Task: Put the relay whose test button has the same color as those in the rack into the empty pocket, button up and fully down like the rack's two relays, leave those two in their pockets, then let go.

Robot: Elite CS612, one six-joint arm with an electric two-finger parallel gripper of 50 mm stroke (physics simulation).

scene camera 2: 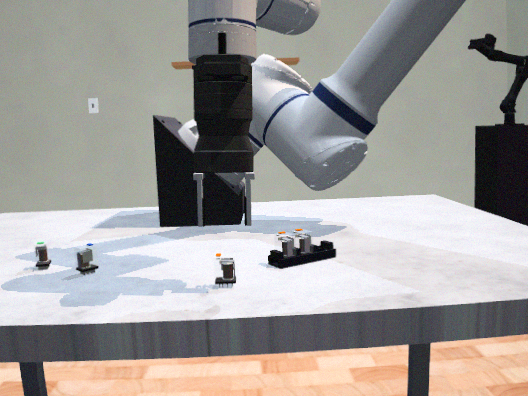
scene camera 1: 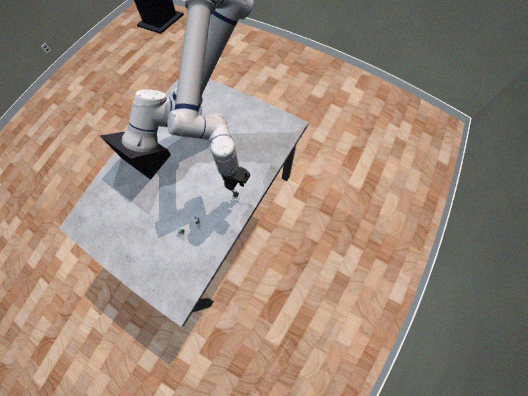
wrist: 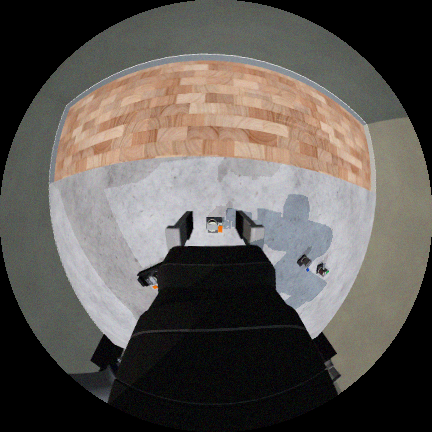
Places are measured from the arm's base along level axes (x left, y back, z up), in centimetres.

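Where they show: gripper, between the fingertips: point(scene camera 2: 224, 224) point(scene camera 1: 238, 190) point(wrist: 213, 219); arm's base, origin of its link: point(scene camera 1: 139, 143).
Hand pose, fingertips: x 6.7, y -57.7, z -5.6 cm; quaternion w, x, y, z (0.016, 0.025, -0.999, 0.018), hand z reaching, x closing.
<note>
Each offset is from my fingertips to the top centre of the thing. "spot": to the spot under its first point. Level surfaces: height alone.
A relay with an orange test button @[dx -0.4, dy +2.4, dz -4.4 cm] point(scene camera 1: 235, 194) point(scene camera 2: 228, 271) point(wrist: 212, 225) stands upright on the table, button up, pins down. My gripper point(scene camera 2: 224, 224) point(wrist: 213, 219) is open and empty, pointing down above this relay; in the wrist view the relay shows between the fingers, touching neither. The black rack @[dx +11.0, dy +13.9, dz -6.5 cm] point(scene camera 2: 300, 258) point(wrist: 145, 277) holds two upright relays with orange buttons, the first relay @[dx +8.2, dy +12.3, dz -3.9 cm] point(scene camera 2: 287, 247) and the second relay @[dx +11.0, dy +13.9, dz -3.9 cm] point(scene camera 2: 305, 242). Its empty pocket @[spot: dx +13.2, dy +13.9, dz -7.0 cm] point(scene camera 2: 316, 249) is at the right end in scene camera 2. In the wrist view my gripper's body partly hides the rack.
A relay with a blue button @[dx -22.0, dy +11.4, dz -4.4 cm] point(scene camera 1: 197, 220) point(scene camera 2: 85, 258) point(wrist: 303, 260) and a relay with a green button @[dx -30.5, dy +15.2, dz -4.4 cm] point(scene camera 1: 181, 231) point(scene camera 2: 42, 254) point(wrist: 322, 269) stand to the left in scene camera 2. All stand on the grey table @[dz -8.8 cm] point(scene camera 1: 125, 250) point(scene camera 2: 350, 295) point(wrist: 150, 200). The rack lies to the orange relay's right there.
</note>
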